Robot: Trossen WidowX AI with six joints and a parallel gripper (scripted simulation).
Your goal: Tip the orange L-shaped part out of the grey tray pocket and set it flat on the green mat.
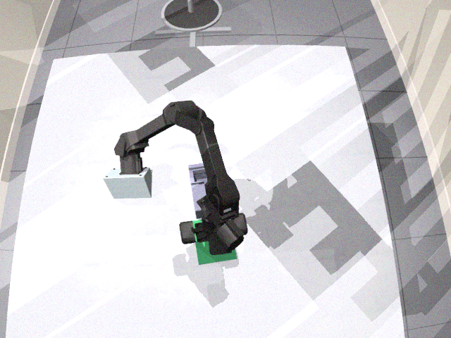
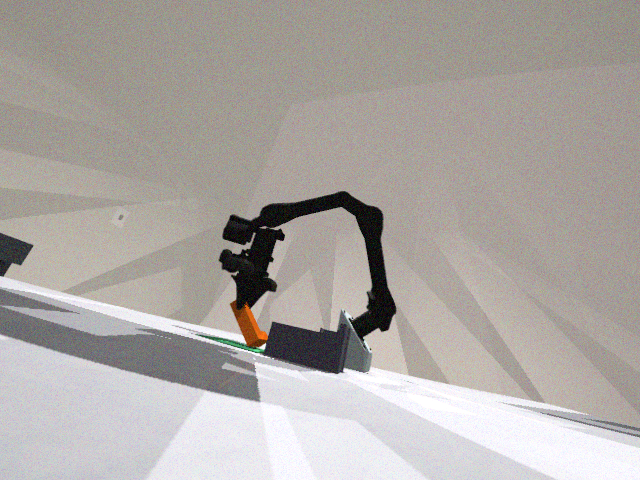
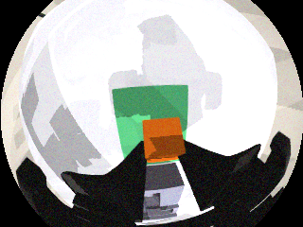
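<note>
Right now the orange L-shaped part is 30 mm to the left of my gripper tip, 30 mm below it and 20 mm behind it. Also, from my gripper tip: green mat (90 mm below, 20 mm to the left).
</note>
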